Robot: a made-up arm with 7 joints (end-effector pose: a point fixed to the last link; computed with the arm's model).
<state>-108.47 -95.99 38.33 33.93 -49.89 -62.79 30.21</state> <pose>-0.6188 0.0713 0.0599 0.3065 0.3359 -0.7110 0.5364</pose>
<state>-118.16 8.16 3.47 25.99 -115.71 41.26 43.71</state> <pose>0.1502 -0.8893 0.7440 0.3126 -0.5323 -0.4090 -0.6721</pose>
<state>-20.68 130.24 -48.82 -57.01 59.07 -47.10 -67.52</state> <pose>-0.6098 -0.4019 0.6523 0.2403 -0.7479 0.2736 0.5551</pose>
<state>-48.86 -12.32 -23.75 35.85 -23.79 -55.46 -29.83</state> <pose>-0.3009 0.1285 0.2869 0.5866 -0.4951 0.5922 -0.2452</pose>
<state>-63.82 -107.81 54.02 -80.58 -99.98 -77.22 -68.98</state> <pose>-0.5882 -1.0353 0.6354 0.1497 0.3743 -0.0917 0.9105</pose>
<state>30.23 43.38 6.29 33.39 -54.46 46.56 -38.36</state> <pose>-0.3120 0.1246 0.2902 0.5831 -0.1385 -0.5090 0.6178</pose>
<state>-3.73 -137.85 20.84 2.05 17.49 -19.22 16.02</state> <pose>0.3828 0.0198 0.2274 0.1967 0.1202 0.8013 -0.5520</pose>
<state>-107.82 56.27 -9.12 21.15 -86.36 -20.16 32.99</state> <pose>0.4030 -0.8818 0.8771 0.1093 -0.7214 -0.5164 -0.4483</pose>
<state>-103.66 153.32 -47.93 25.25 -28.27 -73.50 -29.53</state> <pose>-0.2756 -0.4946 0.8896 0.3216 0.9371 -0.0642 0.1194</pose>
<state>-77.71 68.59 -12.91 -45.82 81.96 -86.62 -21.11</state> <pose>-0.5837 0.1235 0.5547 0.6011 -0.7039 0.3622 0.1095</pose>
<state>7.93 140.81 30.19 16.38 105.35 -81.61 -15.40</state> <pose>-0.1748 -0.8843 0.2263 0.2178 -0.8469 -0.4843 0.0263</pose>
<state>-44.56 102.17 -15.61 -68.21 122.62 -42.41 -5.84</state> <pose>-0.9004 -0.0501 0.8690 0.4292 -0.7361 0.3971 0.3409</pose>
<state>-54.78 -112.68 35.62 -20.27 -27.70 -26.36 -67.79</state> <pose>0.2007 -0.1983 0.2730 0.7126 0.0517 0.2867 -0.6383</pose>
